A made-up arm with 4 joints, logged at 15 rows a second.
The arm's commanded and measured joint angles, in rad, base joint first. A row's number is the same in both.
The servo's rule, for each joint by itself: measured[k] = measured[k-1] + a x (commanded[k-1-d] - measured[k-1]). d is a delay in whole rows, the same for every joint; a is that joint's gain. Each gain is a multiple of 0.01, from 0.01 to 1. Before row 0 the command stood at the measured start. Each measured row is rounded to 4 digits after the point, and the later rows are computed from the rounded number. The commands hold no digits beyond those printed.
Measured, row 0: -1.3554, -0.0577, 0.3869, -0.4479
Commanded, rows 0 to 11: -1.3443, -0.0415, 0.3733, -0.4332; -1.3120, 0.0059, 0.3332, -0.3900; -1.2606, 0.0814, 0.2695, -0.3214; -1.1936, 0.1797, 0.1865, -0.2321; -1.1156, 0.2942, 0.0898, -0.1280; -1.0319, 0.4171, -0.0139, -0.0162; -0.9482, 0.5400, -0.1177, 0.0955; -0.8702, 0.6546, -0.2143, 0.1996; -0.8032, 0.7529, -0.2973, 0.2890; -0.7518, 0.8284, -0.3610, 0.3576; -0.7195, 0.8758, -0.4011, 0.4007; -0.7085, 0.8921, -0.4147, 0.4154
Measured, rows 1 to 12: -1.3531, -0.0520, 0.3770, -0.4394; -1.3445, -0.0317, 0.3450, -0.4107; -1.3269, 0.0079, 0.2899, -0.3589; -1.2989, 0.0680, 0.2144, -0.2854; -1.2604, 0.1472, 0.1234, -0.1941; -1.2124, 0.2417, 0.0232, -0.0909; -1.1569, 0.3461, -0.0797, 0.0172; -1.0967, 0.4541, -0.1780, 0.1230; -1.0351, 0.5587, -0.2651, 0.2193; -0.9756, 0.6531, -0.3351, 0.2995; -0.9218, 0.7310, -0.3833, 0.3582; -0.8770, 0.7874, -0.4062, 0.3914
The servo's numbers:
d 0
a 0.21 0.35 0.73 0.58

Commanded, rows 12 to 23: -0.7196, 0.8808, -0.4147, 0.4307; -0.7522, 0.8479, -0.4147, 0.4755; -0.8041, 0.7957, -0.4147, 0.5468; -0.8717, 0.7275, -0.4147, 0.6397; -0.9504, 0.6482, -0.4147, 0.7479; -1.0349, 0.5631, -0.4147, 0.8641; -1.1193, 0.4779, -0.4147, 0.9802; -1.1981, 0.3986, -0.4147, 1.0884; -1.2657, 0.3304, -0.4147, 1.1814; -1.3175, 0.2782, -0.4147, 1.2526; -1.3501, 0.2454, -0.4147, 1.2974; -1.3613, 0.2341, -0.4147, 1.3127
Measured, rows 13 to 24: -0.8439, 0.8201, -0.4124, 0.4142; -0.8246, 0.8298, -0.4141, 0.4498; -0.8203, 0.8179, -0.4145, 0.5061; -0.8311, 0.7863, -0.4146, 0.5836; -0.8562, 0.7380, -0.4147, 0.6789; -0.8937, 0.6768, -0.4147, 0.7863; -0.9411, 0.6072, -0.4147, 0.8988; -0.9951, 0.5342, -0.4147, 1.0088; -1.0519, 0.4629, -0.4147, 1.1089; -1.1077, 0.3983, -0.4147, 1.1922; -1.1586, 0.3448, -0.4147, 1.2532; -1.2012, 0.3061, -0.4147, 1.2877
